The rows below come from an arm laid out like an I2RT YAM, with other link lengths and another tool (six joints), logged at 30 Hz.
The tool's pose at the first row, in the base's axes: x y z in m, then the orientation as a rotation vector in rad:
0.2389, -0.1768, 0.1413, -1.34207, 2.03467, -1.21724
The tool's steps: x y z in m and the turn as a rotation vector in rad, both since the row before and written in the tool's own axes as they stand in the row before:
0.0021, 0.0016, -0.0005, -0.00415, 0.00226, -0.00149
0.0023, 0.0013, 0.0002, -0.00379, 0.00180, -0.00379
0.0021, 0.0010, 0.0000, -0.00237, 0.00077, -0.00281
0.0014, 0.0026, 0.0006, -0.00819, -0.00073, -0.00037
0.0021, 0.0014, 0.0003, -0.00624, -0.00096, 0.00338
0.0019, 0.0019, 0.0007, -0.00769, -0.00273, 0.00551
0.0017, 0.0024, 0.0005, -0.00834, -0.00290, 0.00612
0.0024, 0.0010, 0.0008, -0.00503, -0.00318, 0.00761
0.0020, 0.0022, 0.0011, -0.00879, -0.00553, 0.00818
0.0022, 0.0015, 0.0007, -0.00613, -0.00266, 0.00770
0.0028, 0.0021, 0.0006, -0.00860, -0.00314, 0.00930
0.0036, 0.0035, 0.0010, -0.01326, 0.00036, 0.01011
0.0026, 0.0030, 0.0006, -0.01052, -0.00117, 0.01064
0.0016, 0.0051, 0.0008, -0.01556, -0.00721, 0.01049
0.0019, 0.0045, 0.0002, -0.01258, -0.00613, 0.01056
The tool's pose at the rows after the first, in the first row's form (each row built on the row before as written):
0.2368, -0.1782, 0.1405, -1.34495, 2.03919, -1.21636
0.2352, -0.1801, 0.1396, -1.35053, 2.04207, -1.21635
0.2337, -0.1818, 0.1390, -1.35466, 2.04344, -1.21620
0.2321, -0.1829, 0.1367, -1.35908, 2.04993, -1.20860
0.2306, -0.1847, 0.1356, -1.35824, 2.05620, -1.20088
0.2292, -0.1864, 0.1339, -1.35611, 2.06342, -1.18937
0.2275, -0.1877, 0.1319, -1.35357, 2.07131, -1.17686
0.2264, -0.1900, 0.1309, -1.34782, 2.07677, -1.16639
0.2251, -0.1918, 0.1287, -1.34381, 2.08398, -1.15020
0.2238, -0.1937, 0.1273, -1.33824, 2.09067, -1.13916
0.2218, -0.1960, 0.1255, -1.33200, 2.09972, -1.12479
0.2189, -0.1988, 0.1224, -1.32582, 2.11538, -1.10894
0.2164, -0.2006, 0.1198, -1.31813, 2.12781, -1.09395
0.2133, -0.2011, 0.1154, -1.31448, 2.13980, -1.06897
0.2100, -0.2017, 0.1118, -1.30901, 2.15002, -1.04764

